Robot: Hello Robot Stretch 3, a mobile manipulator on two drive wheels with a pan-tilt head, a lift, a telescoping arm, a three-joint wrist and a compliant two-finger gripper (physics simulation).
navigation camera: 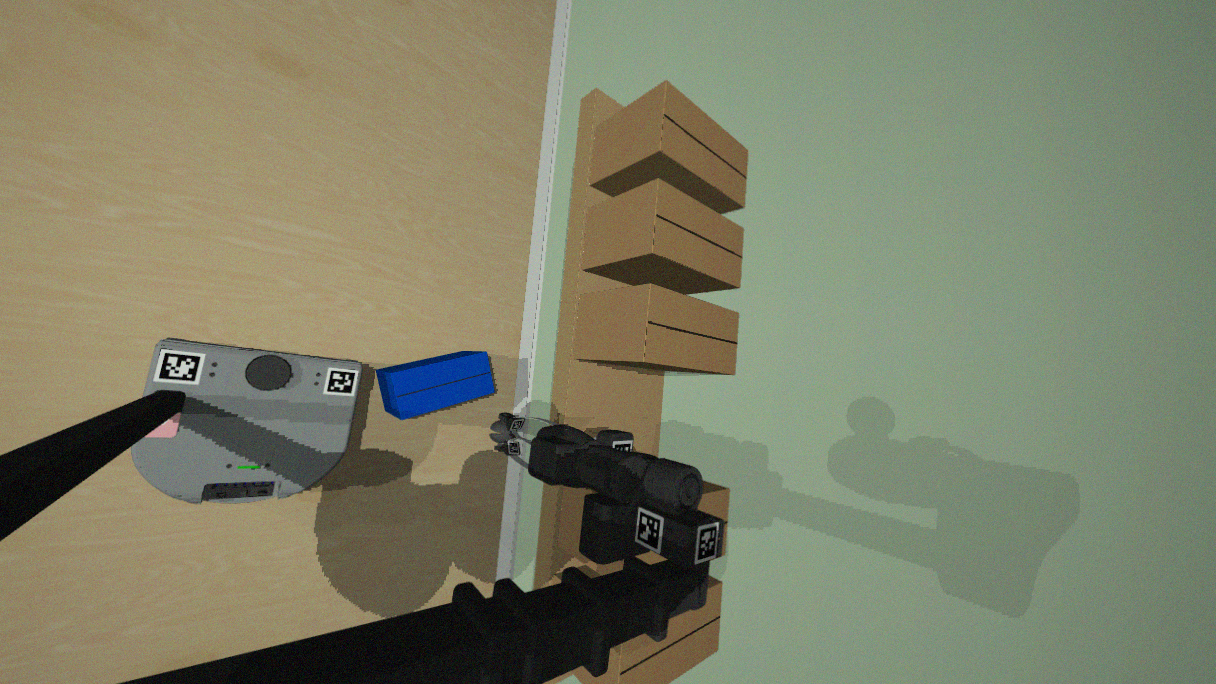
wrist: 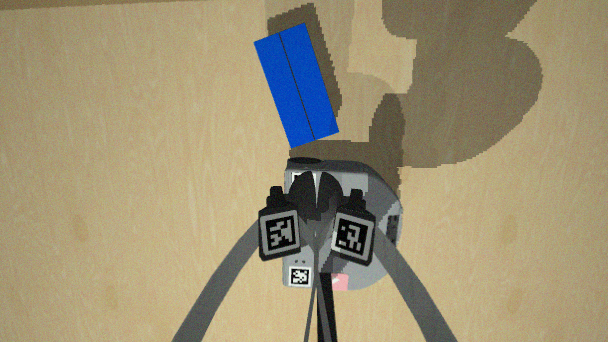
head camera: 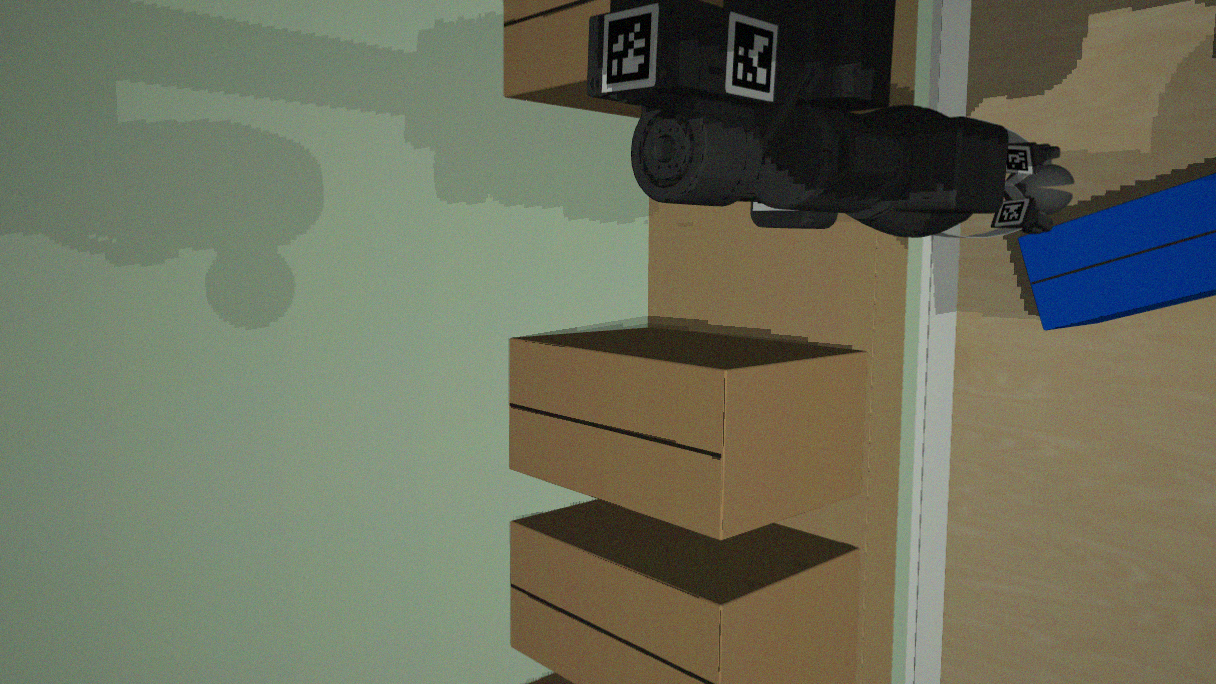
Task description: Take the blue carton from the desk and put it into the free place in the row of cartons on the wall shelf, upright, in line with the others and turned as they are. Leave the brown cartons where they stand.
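Places are measured from the robot's base along level axes (x back, y down, z right), in millimetres.
Pixels of known places: gripper, fingertip midpoint: [navigation camera: 497,429] [head camera: 1049,191]; robot's base, origin of the base link: [navigation camera: 268,370].
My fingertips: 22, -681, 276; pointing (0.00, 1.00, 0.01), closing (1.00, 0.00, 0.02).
Ahead of a thing's pixels: the offset from my fingertips to its middle, as dx, dy, dz. Level surfaces: height alone.
The blue carton {-42, +591, +86} [head camera: 1126,267] [navigation camera: 437,387] [wrist: 292,85] lies on its side on the wood-grained surface, turned at a slant, a dark line along its upper face. My gripper [head camera: 1054,188] [navigation camera: 500,432] [wrist: 315,194] is shut, its fingertips almost together and nothing between them. It points down, off the shelf's front edge, higher than the carton and to one side of it. The wall shelf {dy +23} [head camera: 765,280] [navigation camera: 599,404] shows a gap between brown cartons {-192, -66, +259} [head camera: 790,433] [navigation camera: 613,327] and a brown carton {+137, -66, +280} [head camera: 544,63] [navigation camera: 716,506] partly hidden by my wrist.
More brown cartons {-520, -66, +242} [navigation camera: 629,136] {-358, -66, +250} [navigation camera: 620,225] stand along the shelf, and another {+304, -66, +284} [navigation camera: 680,638] is partly behind my arm [navigation camera: 527,629]. My base [navigation camera: 297,425] [wrist: 380,200] is close to the blue carton. A pale strip [head camera: 939,425] [navigation camera: 542,212] runs along the green wall's foot.
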